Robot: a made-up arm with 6 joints.
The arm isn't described. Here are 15 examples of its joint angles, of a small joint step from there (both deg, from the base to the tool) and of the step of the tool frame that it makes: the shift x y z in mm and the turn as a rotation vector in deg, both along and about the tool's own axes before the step.
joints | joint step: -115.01 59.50 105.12 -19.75 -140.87 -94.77 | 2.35 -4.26 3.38 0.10 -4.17 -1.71
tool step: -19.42 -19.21 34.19 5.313 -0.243 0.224
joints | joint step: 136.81 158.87 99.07 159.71 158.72 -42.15 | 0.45 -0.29 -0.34 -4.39 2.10 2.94
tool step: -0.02 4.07 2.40 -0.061 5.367 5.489
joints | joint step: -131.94 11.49 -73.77 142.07 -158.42 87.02 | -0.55 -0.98 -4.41 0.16 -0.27 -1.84
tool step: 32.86 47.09 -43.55 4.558 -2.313 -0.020
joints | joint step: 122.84 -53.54 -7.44 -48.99 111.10 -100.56 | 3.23 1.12 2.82 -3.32 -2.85 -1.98
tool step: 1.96 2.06 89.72 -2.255 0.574 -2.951
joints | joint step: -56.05 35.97 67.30 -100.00 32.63 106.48 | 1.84 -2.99 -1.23 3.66 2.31 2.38
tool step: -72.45 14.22 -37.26 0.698 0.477 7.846
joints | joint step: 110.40 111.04 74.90 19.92 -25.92 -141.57 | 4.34 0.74 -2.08 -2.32 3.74 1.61
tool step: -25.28 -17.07 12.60 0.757 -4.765 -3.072
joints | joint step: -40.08 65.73 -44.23 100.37 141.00 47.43 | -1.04 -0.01 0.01 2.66 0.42 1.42
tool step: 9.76 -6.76 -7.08 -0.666 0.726 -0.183
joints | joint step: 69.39 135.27 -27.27 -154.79 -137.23 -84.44 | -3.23 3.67 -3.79 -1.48 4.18 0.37
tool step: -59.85 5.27 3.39 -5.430 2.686 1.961
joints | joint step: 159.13 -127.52 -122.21 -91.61 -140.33 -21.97 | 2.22 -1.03 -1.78 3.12 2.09 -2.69
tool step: 28.58 -23.53 17.06 -0.586 -2.285 -5.916
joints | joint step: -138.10 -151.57 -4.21 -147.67 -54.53 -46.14 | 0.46 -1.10 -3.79 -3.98 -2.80 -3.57
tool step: 52.30 -14.87 -59.68 -2.761 -3.361 -7.228
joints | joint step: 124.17 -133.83 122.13 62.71 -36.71 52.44 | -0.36 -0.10 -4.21 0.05 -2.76 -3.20
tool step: 27.57 69.58 -9.92 -5.639 -0.966 -0.699
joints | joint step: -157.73 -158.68 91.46 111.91 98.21 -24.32 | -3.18 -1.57 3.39 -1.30 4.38 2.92
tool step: 49.20 -19.63 44.65 -0.844 8.297 3.620
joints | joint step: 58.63 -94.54 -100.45 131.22 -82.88 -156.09 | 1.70 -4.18 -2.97 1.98 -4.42 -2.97
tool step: -53.98 -79.17 -37.00 -0.187 -0.083 2.115
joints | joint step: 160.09 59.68 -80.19 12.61 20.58 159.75 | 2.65 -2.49 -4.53 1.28 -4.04 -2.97
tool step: 135.69 17.16 -40.81 -3.016 10.388 -3.103
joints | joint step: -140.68 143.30 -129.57 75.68 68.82 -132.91 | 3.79 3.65 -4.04 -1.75 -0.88 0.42
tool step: -47.08 -5.92 11.38 1.533 -1.086 0.948
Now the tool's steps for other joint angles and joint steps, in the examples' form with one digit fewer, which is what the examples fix.
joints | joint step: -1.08 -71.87 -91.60 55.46 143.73 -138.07 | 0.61 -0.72 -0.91 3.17 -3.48 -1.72
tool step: -16.0 -18.7 -12.7 3.20 1.52 -5.36
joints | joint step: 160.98 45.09 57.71 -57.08 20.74 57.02 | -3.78 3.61 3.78 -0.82 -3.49 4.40
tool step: 134.5 -35.9 68.2 0.73 6.15 1.32
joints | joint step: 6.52 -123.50 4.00 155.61 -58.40 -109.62 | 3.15 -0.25 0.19 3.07 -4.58 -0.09
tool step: -41.7 -35.2 32.4 5.18 2.97 1.96
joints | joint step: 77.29 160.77 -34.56 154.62 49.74 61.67 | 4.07 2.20 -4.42 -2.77 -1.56 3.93
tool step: -28.6 -57.9 42.0 4.20 -2.74 3.05
